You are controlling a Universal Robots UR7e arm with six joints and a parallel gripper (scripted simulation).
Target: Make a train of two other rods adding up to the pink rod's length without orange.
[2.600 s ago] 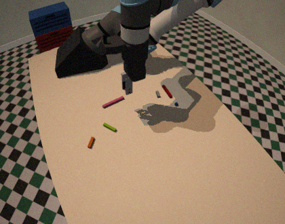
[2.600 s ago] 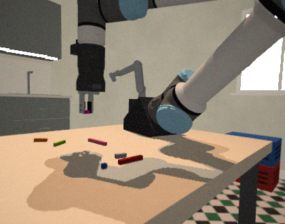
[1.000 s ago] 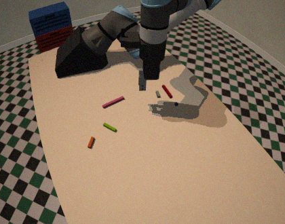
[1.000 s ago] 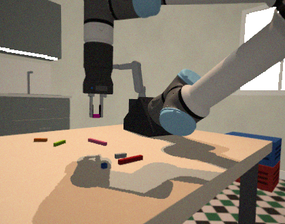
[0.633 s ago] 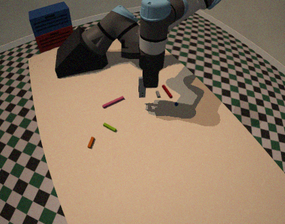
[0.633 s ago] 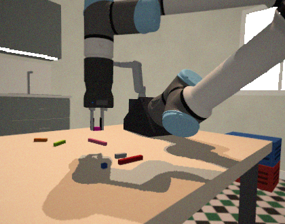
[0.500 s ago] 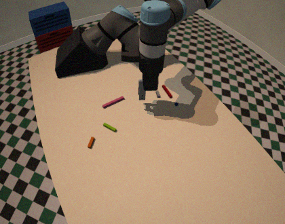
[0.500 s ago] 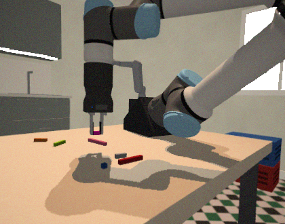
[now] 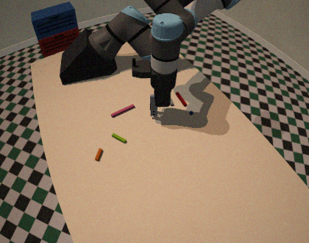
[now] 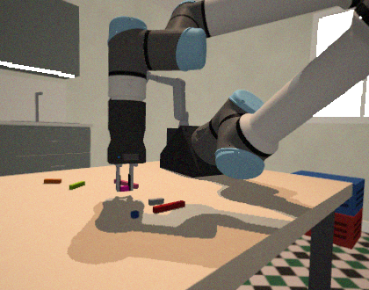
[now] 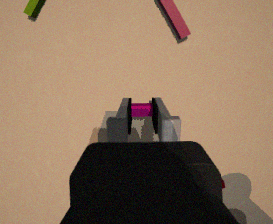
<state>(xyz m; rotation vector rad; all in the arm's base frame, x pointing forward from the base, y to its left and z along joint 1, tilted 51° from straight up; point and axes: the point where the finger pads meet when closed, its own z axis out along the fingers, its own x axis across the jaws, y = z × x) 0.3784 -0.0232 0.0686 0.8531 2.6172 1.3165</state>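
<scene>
My hand is 1 cm above the magenta rod. The rest, counted from my hand: red rod (1 cm behind, 13 cm to the left, 3 cm below); then grey rod (1 cm behind, 9 cm to the left, 3 cm below); then pink rod (7 cm behind, 8 cm to the right, 3 cm below).
</scene>
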